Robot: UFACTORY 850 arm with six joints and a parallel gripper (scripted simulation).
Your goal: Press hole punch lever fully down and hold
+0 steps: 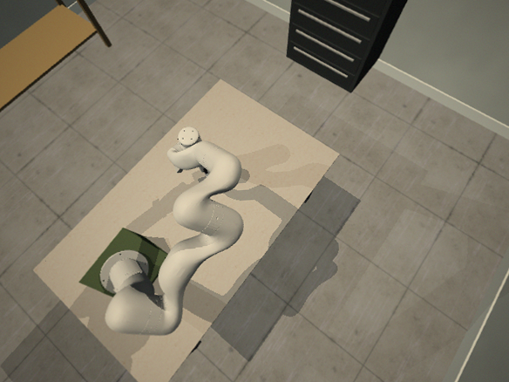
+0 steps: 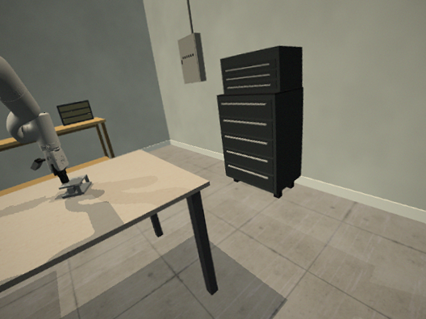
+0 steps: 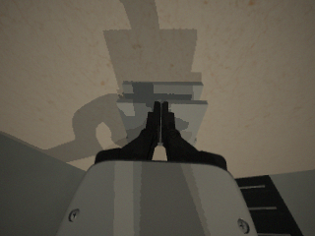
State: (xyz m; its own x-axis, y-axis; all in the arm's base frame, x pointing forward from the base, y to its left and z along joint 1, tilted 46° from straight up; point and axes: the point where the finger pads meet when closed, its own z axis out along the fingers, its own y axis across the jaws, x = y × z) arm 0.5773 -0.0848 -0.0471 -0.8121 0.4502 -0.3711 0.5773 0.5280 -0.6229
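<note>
Now: hand 40 mm short of the grey hole punch, 30 mm to the left of it and 40 mm above it.
</note>
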